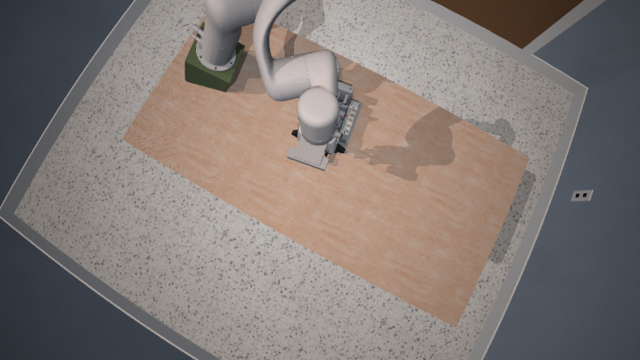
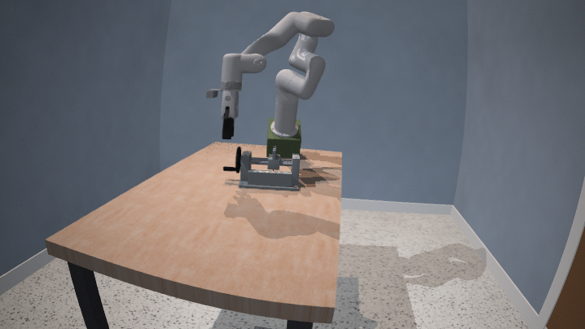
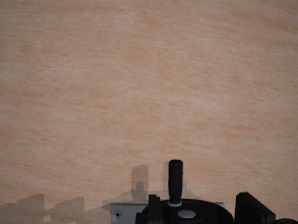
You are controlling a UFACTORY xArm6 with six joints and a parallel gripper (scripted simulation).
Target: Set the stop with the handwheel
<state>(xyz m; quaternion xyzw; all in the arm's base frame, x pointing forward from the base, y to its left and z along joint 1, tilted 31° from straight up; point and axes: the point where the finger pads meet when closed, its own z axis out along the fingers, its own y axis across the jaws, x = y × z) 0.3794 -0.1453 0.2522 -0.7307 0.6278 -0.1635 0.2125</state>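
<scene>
Right now my hand is 12 cm above the black handwheel, 2 cm to the right of it and 1 cm past it. Also, from my hand: stop carriage: 16 cm to the left, 8 cm below, 3 cm behind; then crank handle: 13 cm below, 1 cm to the left.
</scene>
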